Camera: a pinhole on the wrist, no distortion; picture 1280 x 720 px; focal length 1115.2 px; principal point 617.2 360.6 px. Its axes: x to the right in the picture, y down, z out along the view. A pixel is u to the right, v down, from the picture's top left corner.
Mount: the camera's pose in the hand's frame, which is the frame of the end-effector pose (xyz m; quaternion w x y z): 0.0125 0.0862 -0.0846 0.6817 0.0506 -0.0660 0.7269
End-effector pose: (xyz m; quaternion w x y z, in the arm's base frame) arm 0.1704 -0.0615 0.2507 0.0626 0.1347 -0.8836 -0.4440
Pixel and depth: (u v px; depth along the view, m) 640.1 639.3 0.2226
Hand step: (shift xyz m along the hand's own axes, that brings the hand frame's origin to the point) -0.0470 0.0505 0.1342
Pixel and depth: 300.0 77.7 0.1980
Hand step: 0.0630 0.0012 0.1028
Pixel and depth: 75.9 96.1 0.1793
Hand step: 0.0577 -0.0264 0.0791
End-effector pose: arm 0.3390 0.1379 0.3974 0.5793 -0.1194 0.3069 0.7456
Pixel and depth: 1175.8 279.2 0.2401
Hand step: 0.0182 0.1661 0.1723
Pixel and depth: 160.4 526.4 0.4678
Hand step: -0.0520 -0.1839 0.3435
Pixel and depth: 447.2 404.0 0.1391
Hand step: 0.0062 0.0420 0.0490
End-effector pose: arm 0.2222 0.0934 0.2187 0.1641 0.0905 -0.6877 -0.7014
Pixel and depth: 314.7 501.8 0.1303
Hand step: -0.0038 0.0289 0.0377
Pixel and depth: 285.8 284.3 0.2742
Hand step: 0.0320 -0.0381 0.1730
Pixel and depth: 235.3 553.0 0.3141
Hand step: -0.0397 -0.0748 0.2061
